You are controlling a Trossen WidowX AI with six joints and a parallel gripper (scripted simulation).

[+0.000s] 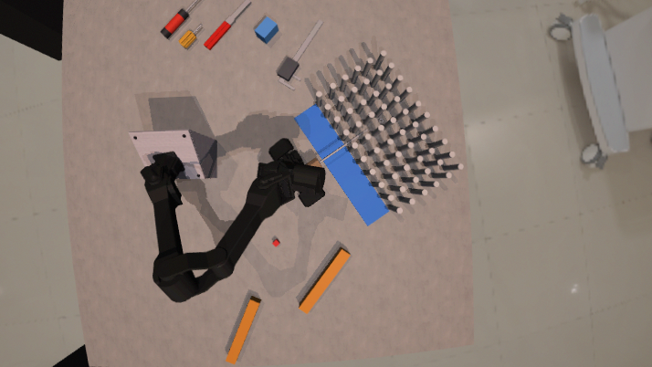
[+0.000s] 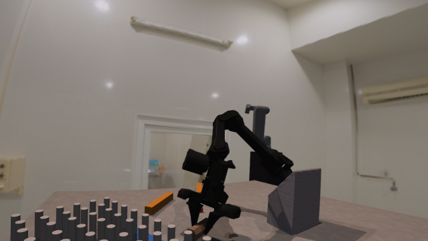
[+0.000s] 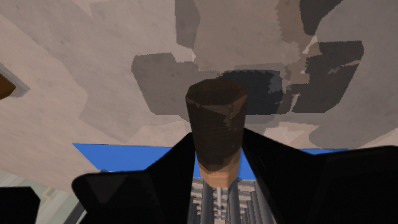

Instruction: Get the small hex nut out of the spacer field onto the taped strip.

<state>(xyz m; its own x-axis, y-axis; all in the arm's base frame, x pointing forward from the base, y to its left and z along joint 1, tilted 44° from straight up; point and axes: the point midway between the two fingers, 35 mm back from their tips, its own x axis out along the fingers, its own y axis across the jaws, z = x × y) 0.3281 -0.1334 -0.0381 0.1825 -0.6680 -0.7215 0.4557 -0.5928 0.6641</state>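
My gripper tip is 10 cm short of the blue taped strip, 1 cm to the right of it and 3 cm above it. The rest, counted from my gripper tip: hex nut: 24 cm ahead, 12 cm to the left, 3 cm below; then red cube: 12 cm behind, 20 cm to the right, 2 cm below; then hook tool: 9 cm ahead, 5 cm to the left.
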